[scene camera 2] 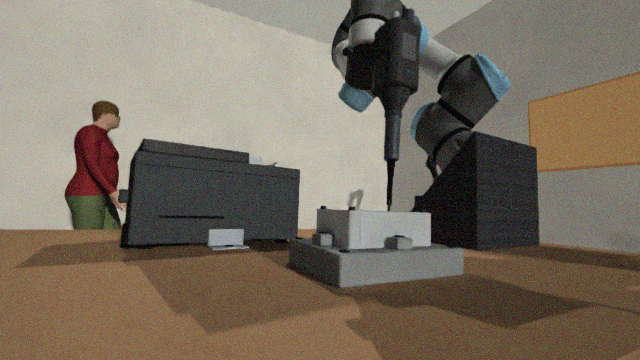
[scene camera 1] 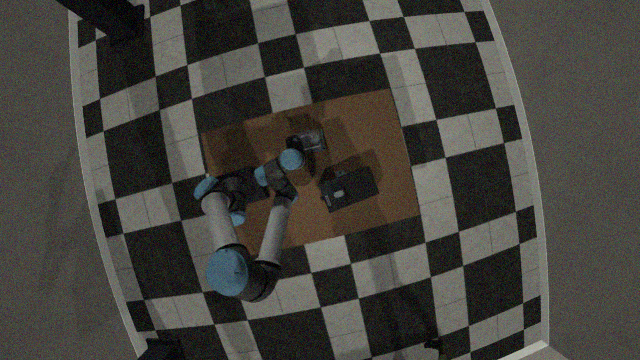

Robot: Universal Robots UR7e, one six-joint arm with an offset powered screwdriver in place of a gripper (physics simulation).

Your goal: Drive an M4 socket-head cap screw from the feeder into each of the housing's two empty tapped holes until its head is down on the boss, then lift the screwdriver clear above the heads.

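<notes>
The pale housing [scene camera 1: 315, 138] [scene camera 2: 390, 230] sits on a grey fixture [scene camera 2: 400, 268]. Two dark screw heads, one at the left corner [scene camera 2: 324, 207] and one at the near corner [scene camera 2: 352, 208], show on its top. My screwdriver [scene camera 2: 389, 208] is upright over the housing's right part, its thin bit reaching down to the level of the top face. The bit's tip meets the top edge in view, and the screw head under it cannot be made out. In scene camera 1 the wrist partly covers the tool. The dark feeder [scene camera 1: 357, 191] [scene camera 2: 215, 195] stands apart from the housing.
A dark wedge-shaped block [scene camera 2: 505, 200] stands behind and right of the housing. A small pale plate [scene camera 2: 226, 237] is at the feeder's foot. The brown table [scene camera 1: 385, 115] [scene camera 2: 100, 310] carries them. A person in a red top [scene camera 2: 95, 155] stands beyond the table at left.
</notes>
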